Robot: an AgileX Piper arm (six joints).
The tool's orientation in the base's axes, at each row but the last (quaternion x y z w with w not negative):
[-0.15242, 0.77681, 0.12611, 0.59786]
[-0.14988, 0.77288, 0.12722, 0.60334]
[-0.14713, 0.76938, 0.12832, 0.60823]
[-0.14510, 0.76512, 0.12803, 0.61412]
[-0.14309, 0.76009, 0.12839, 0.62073]
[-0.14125, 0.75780, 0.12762, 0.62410]
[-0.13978, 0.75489, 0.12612, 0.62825]
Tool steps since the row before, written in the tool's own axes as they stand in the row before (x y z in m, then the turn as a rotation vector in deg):
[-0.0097, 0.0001, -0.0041, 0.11, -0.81, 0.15]
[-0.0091, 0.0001, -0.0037, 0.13, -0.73, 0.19]
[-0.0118, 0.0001, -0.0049, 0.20, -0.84, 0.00]
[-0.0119, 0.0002, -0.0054, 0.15, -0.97, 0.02]
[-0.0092, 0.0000, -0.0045, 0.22, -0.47, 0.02]
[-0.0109, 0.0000, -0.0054, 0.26, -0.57, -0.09]
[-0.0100, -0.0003, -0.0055, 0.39, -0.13, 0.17]
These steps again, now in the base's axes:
[-0.0014, -0.0006, 0.0104, 0.42, -0.70, -0.16]
[-0.0013, -0.0006, 0.0097, 0.42, -0.61, -0.18]
[-0.0019, -0.0009, 0.0126, 0.28, -0.79, -0.21]
[-0.0025, -0.0011, 0.0128, 0.36, -0.90, -0.17]
[-0.0023, -0.0011, 0.0099, 0.15, -0.44, -0.23]
[-0.0029, -0.0014, 0.0117, 0.08, -0.58, -0.25]
[-0.0032, -0.0018, 0.0108, 0.14, -0.08, -0.42]

